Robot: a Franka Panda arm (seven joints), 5 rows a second.
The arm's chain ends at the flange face. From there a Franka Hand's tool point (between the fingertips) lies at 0.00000 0.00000 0.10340 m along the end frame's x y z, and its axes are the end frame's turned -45 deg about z.
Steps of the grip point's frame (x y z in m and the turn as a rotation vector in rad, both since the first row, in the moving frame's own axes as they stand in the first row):
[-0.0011 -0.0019 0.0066 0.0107 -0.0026 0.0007]
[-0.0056 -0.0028 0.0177 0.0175 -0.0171 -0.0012]
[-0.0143 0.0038 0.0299 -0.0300 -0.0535 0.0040]
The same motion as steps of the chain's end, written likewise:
[-0.0011 0.0000 0.0066 0.0057 -0.0094 0.0007]
[-0.0034 0.0020 0.0177 0.0003 -0.0245 -0.0012]
[-0.0057 0.0067 0.0301 -0.0590 -0.0166 0.0040]

